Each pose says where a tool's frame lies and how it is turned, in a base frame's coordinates. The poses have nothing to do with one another.
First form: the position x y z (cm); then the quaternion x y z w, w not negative.
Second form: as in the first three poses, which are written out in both.
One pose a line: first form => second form
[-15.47 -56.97 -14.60 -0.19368 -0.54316 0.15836 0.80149] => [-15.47 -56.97 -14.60 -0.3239 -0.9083 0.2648 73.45]
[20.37 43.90 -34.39 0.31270 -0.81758 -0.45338 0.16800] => [20.37 43.90 -34.39 0.3172 -0.8294 -0.4599 160.66]
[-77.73 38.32 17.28 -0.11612 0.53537 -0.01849 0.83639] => [-77.73 38.32 17.28 -0.2118 0.9767 -0.0337 66.48]
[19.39 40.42 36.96 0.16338 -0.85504 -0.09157 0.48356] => [19.39 40.42 36.96 0.1867 -0.9768 -0.1046 122.16]
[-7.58 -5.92 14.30 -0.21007 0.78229 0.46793 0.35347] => [-7.58 -5.92 14.30 -0.2246 0.8363 0.5002 138.60]
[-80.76 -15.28 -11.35 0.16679 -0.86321 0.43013 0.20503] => [-80.76 -15.28 -11.35 0.1704 -0.8819 0.4395 156.34]
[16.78 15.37 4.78 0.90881 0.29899 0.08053 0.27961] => [16.78 15.37 4.78 0.9466 0.3114 0.0839 147.53]
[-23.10 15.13 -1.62 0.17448 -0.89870 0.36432 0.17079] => [-23.10 15.13 -1.62 0.1771 -0.9121 0.3698 160.33]
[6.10 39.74 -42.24 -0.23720 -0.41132 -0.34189 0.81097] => [6.10 39.74 -42.24 -0.4054 -0.7030 -0.5843 71.62]
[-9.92 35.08 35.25 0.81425 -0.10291 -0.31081 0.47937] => [-9.92 35.08 35.25 0.9278 -0.1173 -0.3542 122.71]
